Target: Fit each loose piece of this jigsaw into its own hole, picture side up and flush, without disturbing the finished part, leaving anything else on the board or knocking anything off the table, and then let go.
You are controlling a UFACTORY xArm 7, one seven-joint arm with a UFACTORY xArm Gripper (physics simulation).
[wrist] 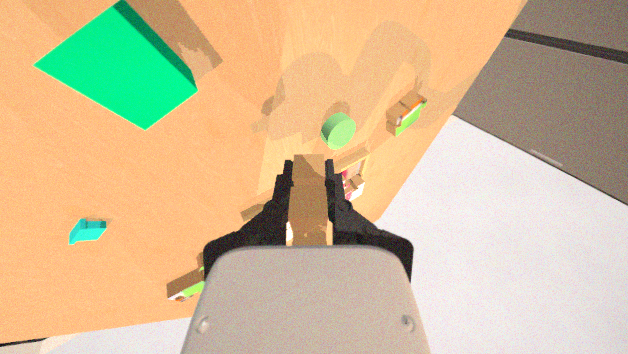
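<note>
My gripper [309,170] is shut on a brown-sided jigsaw piece [308,207], a long narrow block between the black fingers; its picture side is hidden. The pale wooden jigsaw board [353,158] lies beyond and mostly behind the gripper; its rim and a bit of pink and white picture show right of the fingers, with a small brown block [356,182] there. One loose piece [407,116] with brown sides and a green, white and orange picture lies at the right. Another loose piece [186,286], brown with green and white, shows at the lower left, partly hidden by the gripper.
A large green block [117,67] stands on the wooden table [150,175] at the upper left. A light green disc [340,131] is just beyond the fingertips. A small teal object [89,231] lies at the left. The table's edge runs along the right and bottom.
</note>
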